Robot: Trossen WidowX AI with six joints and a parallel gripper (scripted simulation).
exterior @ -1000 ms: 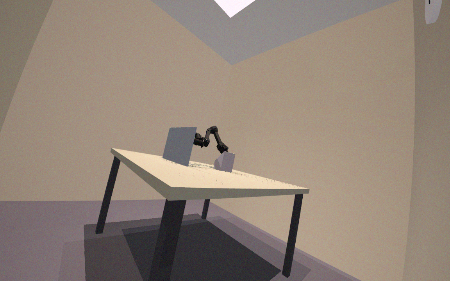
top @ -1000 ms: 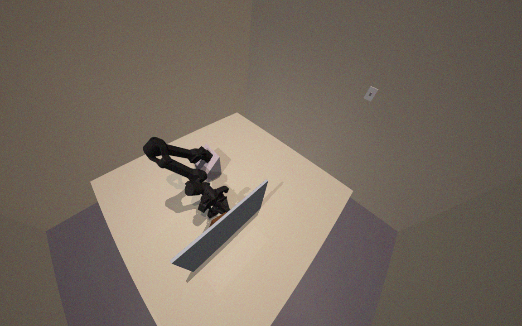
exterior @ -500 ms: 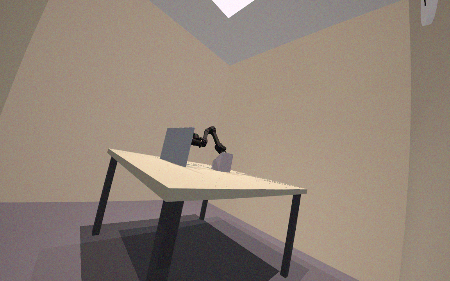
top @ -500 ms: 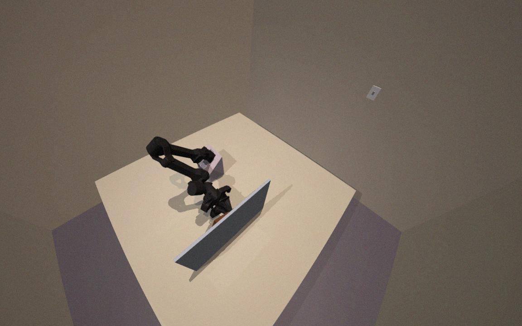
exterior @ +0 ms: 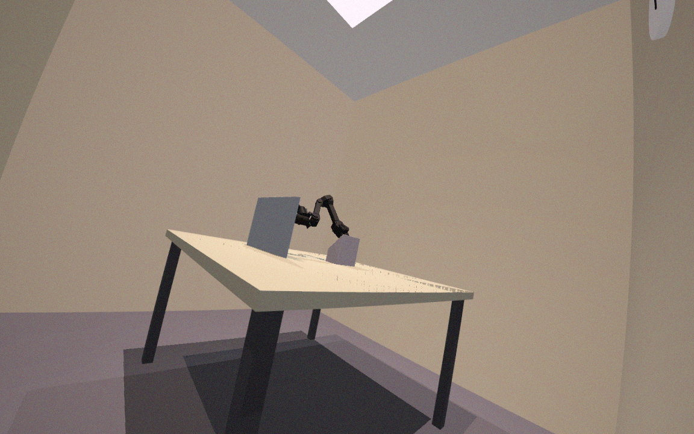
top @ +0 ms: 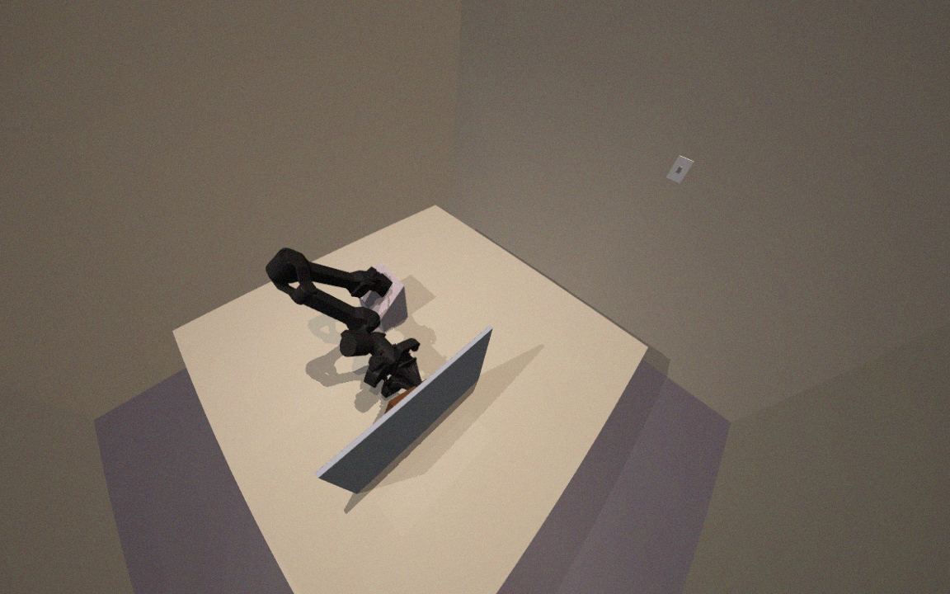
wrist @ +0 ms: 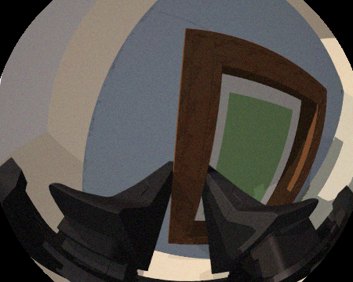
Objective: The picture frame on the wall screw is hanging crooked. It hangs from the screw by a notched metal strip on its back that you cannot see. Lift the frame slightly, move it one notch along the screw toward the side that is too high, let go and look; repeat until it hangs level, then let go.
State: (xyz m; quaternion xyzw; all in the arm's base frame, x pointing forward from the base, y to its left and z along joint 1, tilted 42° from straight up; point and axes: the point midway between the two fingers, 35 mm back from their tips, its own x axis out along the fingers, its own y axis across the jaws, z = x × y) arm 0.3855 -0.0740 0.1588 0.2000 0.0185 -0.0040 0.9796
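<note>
Now: gripper tip 2 cm to the left of the picture frame and 5 cm above it. Also, from my gripper tip: wall panel (2 cm ahead, 2 cm to the right, 6 cm below).
</note>
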